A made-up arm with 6 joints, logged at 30 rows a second.
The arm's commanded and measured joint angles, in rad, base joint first. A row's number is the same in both.
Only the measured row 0 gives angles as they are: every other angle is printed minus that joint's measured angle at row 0.
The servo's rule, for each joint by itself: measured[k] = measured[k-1] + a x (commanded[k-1-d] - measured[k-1]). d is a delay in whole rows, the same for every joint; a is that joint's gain. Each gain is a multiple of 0.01, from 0.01 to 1. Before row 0 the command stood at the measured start. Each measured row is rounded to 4 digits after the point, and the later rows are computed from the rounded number. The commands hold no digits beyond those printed.
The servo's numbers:
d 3
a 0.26 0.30 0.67 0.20 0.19 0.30
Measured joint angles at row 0:
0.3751 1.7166 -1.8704 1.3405 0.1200 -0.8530
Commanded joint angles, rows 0 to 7:
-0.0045 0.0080 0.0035 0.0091 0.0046 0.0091
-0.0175 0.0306 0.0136 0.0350 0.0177 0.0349
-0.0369 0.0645 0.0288 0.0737 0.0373 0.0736
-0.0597 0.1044 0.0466 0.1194 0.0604 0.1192
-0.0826 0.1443 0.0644 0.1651 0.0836 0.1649
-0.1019 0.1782 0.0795 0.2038 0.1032 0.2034
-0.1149 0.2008 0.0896 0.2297 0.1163 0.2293
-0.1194 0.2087 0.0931 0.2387 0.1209 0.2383
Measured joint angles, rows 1 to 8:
0.0000 0.0000 0.0000 0.0000 0.0000 0.0000
0.0000 0.0000 0.0000 0.0000 0.0000 0.0000
0.0000 0.0000 0.0000 0.0000 0.0000 0.0000
-0.0012 0.0024 0.0023 0.0018 0.0009 0.0027
-0.0054 0.0109 0.0099 0.0084 0.0041 0.0124
-0.0136 0.0270 0.0226 0.0215 0.0104 0.0308
-0.0256 0.0502 0.0387 0.0411 0.0199 0.0573
-0.0404 0.0784 0.0559 0.0659 0.0320 0.0896

